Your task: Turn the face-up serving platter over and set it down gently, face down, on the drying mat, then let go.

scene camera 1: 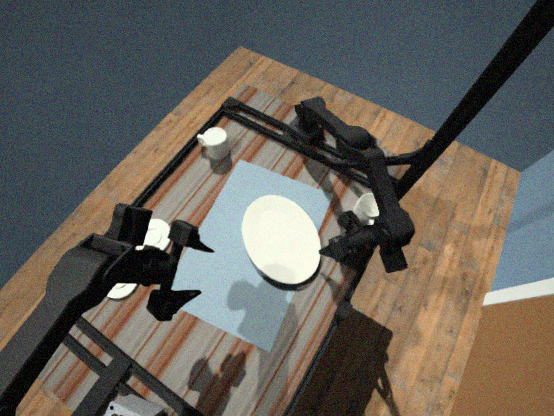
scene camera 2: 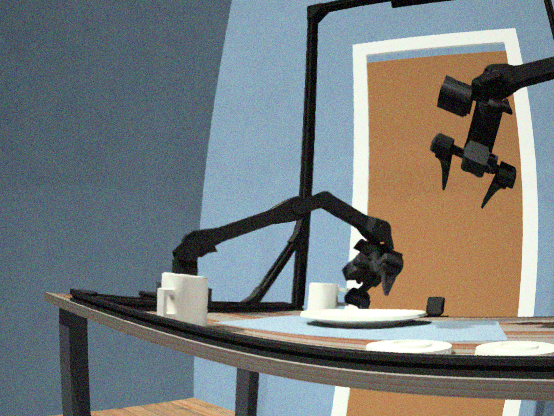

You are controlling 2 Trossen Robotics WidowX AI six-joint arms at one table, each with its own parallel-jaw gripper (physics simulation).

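Frame: origin at the left arm's base, x ahead, y left, z up, level; metres.
Seen in the pictures: left gripper, fingertip midpoint: (scene camera 1: 206, 271) (scene camera 2: 462, 198); right gripper, fingertip midpoint: (scene camera 1: 326, 248) (scene camera 2: 375, 305); right arm's base at its link origin: (scene camera 1: 306, 124).
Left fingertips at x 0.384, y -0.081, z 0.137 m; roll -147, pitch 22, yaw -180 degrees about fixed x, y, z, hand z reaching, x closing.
Note:
Offsets run from my left fingertips to a thing's top centre. Level surfaces: height alone.
The white oval platter {dx +0.202, dy -0.106, dz -0.231 m} (scene camera 1: 280, 235) (scene camera 2: 362, 315) lies face up on the light blue mat {dz -0.257 m} (scene camera 1: 250, 175) (scene camera 2: 280, 322), its wide rim raised above a narrower base. In scene camera 1 it reaches past the mat's right edge. My right gripper (scene camera 1: 334, 236) (scene camera 2: 372, 295) is open and empty, low beside the platter's right side in scene camera 1; one fingertip appears close to the rim, but whether it touches is unclear. My left gripper (scene camera 1: 207, 271) (scene camera 2: 463, 198) is open and empty, high above the table, to the left of the platter in scene camera 1.
A white mug {dx +0.454, dy +0.234, dz -0.172 m} (scene camera 1: 215, 142) (scene camera 2: 187, 300) stands beyond the mat at the upper left in scene camera 1. Another white cup {dx +0.353, dy -0.348, dz -0.172 m} (scene camera 1: 367, 207) (scene camera 2: 322, 296) stands near the right arm. Two white saucers {dx +0.075, dy +0.285, dz -0.243 m} (scene camera 1: 158, 232) (scene camera 2: 409, 347) lie beside the mat. A black frame rail (scene camera 1: 175, 162) borders the table.

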